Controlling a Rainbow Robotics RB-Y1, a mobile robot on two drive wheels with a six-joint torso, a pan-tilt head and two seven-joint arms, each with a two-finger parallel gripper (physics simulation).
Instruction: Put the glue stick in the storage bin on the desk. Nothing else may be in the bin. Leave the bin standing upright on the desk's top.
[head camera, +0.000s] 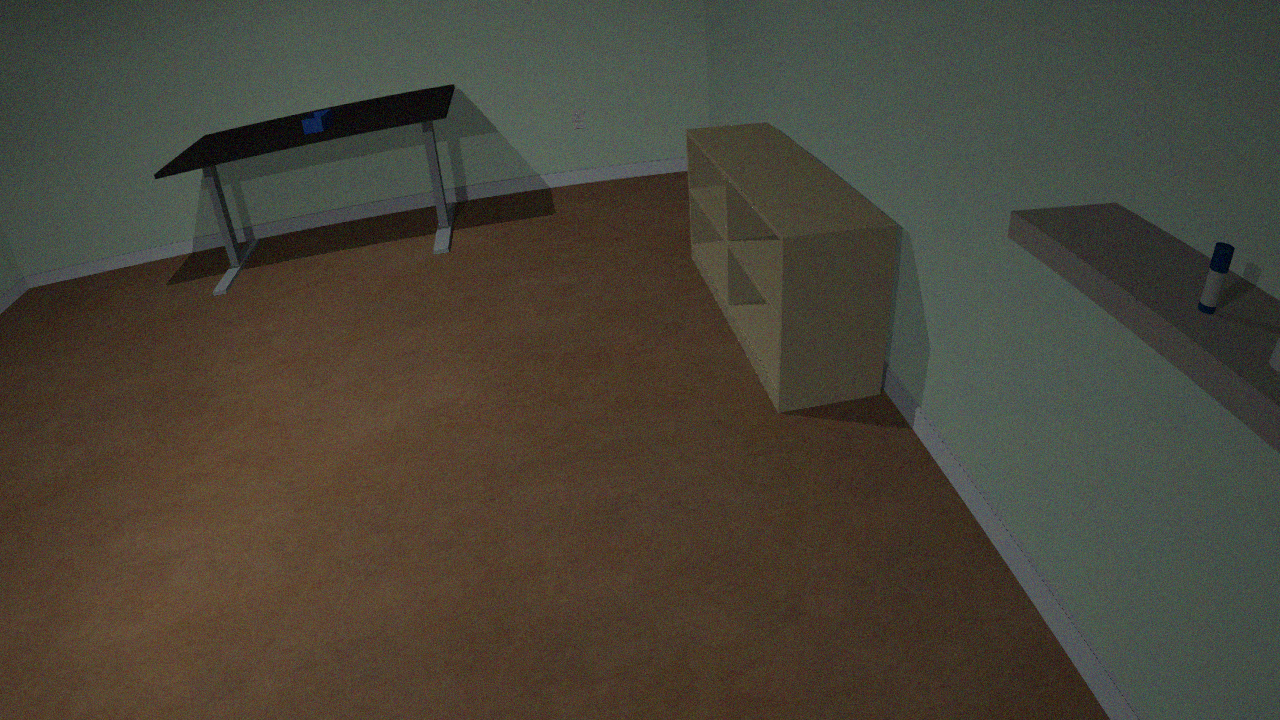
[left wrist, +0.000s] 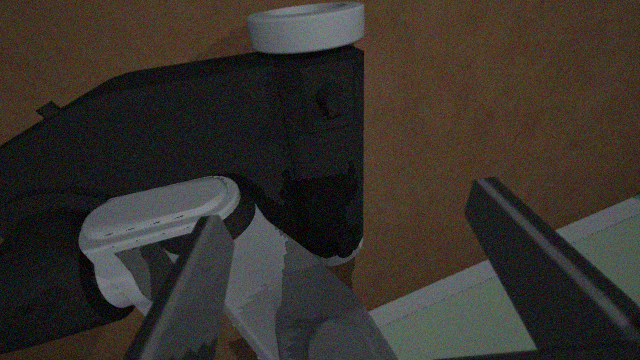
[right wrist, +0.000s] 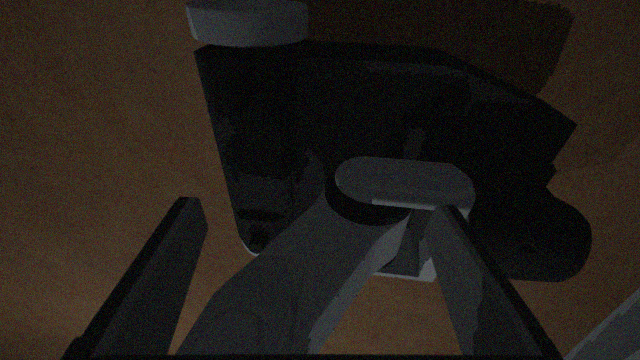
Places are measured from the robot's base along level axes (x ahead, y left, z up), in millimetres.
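Where they show: left gripper, fingertip midpoint: (left wrist: 344, 213); right gripper, fingertip midpoint: (right wrist: 319, 215).
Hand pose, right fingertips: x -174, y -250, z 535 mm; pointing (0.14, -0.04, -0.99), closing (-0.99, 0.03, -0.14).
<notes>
After its pixels a point has its place.
The glue stick (head camera: 1215, 278) {x 651, y -776, z 1056 mm}, white with a blue cap and a blue base, stands upright on the wall shelf at the right of the head view. A small blue object, which looks like the storage bin (head camera: 313, 125) {x 3298, y 1635, z 759 mm}, is on the black desk (head camera: 393, 109) {x 3561, y 1299, z 721 mm} at the back left. It is too small and dark to tell whether it is upright or what is in it. My left gripper (left wrist: 344, 213) {x -95, y 251, z 545 mm} is open and empty. My right gripper (right wrist: 319, 215) {x -174, y -251, z 535 mm} is open and empty. Both are over the floor beside my base, away from the glue stick and the desk.
The wall shelf (head camera: 1132, 315) {x 699, y -684, z 974 mm} juts from the right wall. Part of a white object (head camera: 1275, 354) {x 512, y -787, z 1018 mm} shows on it at the view's edge. A low wooden cubby unit (head camera: 836, 313) {x 1860, y -523, z 339 mm} stands along the right wall, between the shelf and the far corner. The desk stands near the back wall.
</notes>
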